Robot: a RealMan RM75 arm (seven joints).
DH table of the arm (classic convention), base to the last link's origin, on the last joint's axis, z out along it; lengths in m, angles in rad. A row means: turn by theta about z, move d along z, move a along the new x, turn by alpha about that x. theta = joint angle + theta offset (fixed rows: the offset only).
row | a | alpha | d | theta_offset
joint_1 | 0 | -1.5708 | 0.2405 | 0
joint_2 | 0 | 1.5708 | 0 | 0
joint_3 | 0 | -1.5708 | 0.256 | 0
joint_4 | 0 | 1.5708 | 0 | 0
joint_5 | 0 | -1.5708 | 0.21 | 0
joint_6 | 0 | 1.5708 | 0 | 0
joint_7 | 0 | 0 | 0.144 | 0
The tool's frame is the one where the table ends.
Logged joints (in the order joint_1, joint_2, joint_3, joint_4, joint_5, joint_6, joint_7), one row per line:
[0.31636 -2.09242 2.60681 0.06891 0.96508 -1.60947 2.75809]
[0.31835 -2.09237 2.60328 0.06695 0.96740 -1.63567 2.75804]
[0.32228 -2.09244 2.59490 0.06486 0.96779 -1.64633 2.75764]
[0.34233 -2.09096 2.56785 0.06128 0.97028 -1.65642 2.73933]
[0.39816 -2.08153 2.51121 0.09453 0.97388 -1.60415 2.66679]
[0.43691 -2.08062 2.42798 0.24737 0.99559 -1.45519 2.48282]
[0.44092 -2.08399 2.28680 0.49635 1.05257 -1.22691 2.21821]
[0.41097 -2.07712 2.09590 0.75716 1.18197 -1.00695 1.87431]
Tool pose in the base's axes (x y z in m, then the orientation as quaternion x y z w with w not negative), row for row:
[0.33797 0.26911 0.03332 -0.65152 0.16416 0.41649 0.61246]
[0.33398 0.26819 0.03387 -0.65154 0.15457 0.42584 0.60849]
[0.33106 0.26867 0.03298 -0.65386 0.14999 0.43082 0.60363]
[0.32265 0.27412 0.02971 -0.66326 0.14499 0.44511 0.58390]
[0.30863 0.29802 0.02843 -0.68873 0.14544 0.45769 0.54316]
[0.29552 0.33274 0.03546 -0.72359 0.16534 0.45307 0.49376]
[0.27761 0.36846 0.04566 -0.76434 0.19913 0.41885 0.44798]
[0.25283 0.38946 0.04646 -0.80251 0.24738 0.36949 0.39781]
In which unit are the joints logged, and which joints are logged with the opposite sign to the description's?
The joints are logged in radians. Opposite sign: joint_2, joint_5, joint_6, joint_7.
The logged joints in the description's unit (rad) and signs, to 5 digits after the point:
[0.31636 2.09242 2.60681 0.06891 -0.96508 1.60947 -2.75809]
[0.31835 2.09237 2.60328 0.06695 -0.96740 1.63567 -2.75804]
[0.32228 2.09244 2.59490 0.06486 -0.96779 1.64633 -2.75764]
[0.34233 2.09096 2.56785 0.06128 -0.97028 1.65642 -2.73933]
[0.39816 2.08153 2.51121 0.09453 -0.97388 1.60415 -2.66679]
[0.43691 2.08062 2.42798 0.24737 -0.99559 1.45519 -2.48282]
[0.44092 2.08399 2.28680 0.49635 -1.05257 1.22691 -2.21821]
[0.41097 2.07712 2.09590 0.75716 -1.18197 1.00695 -1.87431]

